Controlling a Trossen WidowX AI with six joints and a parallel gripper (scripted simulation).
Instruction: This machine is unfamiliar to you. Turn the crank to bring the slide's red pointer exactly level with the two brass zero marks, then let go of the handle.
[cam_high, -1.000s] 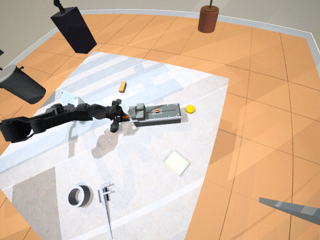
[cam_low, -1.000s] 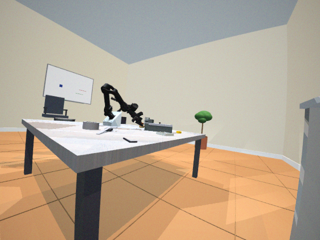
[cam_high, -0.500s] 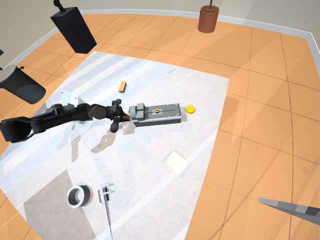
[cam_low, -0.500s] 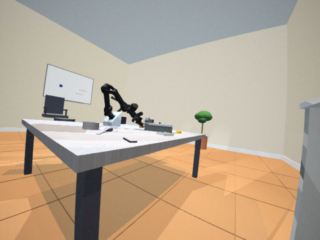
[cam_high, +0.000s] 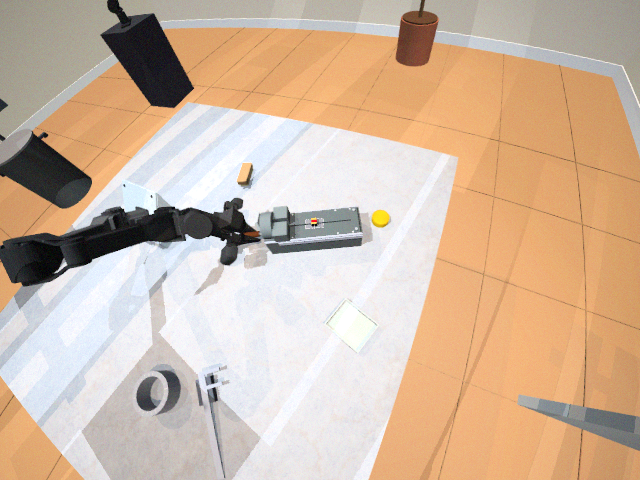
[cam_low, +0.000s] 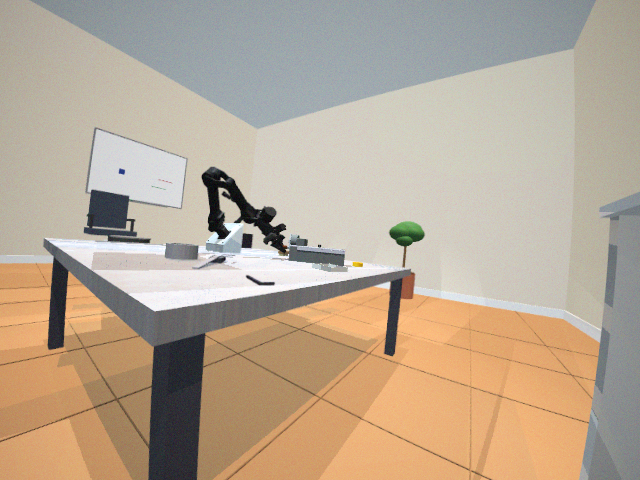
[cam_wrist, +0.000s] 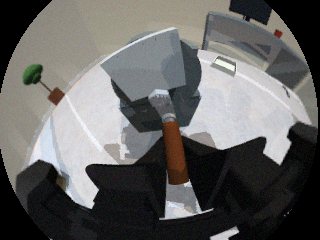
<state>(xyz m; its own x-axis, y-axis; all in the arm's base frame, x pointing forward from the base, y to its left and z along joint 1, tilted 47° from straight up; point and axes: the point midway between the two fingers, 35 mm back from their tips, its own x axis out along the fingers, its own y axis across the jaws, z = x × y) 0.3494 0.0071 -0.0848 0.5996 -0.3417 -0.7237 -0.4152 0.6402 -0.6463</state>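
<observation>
Right now the orange-brown crank handle is 2 cm behind my gripper tip, 2 cm above it and 1 cm to the right of it. From my gripper tip the other things lie so: tan block (22 cm to the left, 19 cm behind, 2 cm below); then pale square tile (32 cm ahead, 14 cm to the right, 3 cm below); then red pointer (15 cm ahead, 7 cm to the left, 5 cm above).
</observation>
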